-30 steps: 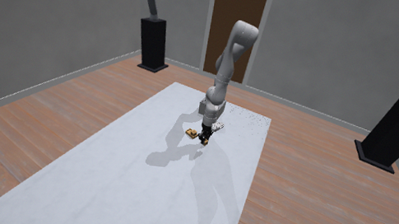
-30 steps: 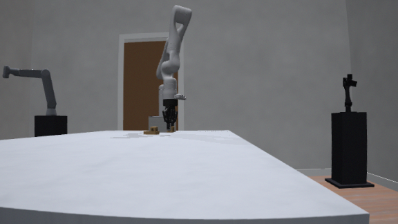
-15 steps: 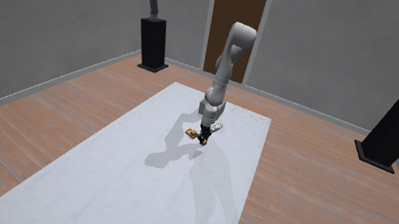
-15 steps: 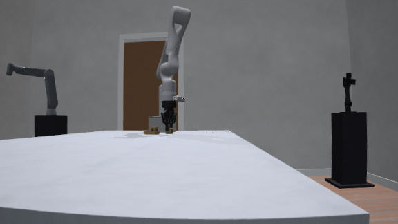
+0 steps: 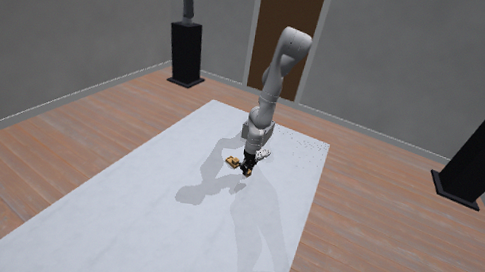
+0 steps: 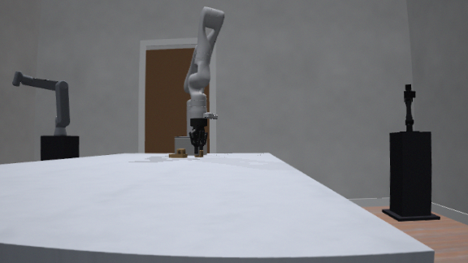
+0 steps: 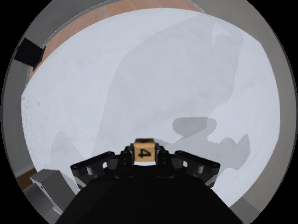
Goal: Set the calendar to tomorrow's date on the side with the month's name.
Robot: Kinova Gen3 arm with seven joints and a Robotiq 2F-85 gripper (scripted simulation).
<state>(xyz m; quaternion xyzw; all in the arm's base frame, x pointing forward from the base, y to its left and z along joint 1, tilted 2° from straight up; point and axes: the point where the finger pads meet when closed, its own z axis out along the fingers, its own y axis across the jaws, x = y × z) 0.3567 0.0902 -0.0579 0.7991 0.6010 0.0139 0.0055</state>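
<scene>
Now: hand 1 cm above the wooden digit cube. The rest, counted from my hand: wooden calendar tray (10 cm to the right, 3 cm behind, 2 cm below).
</scene>
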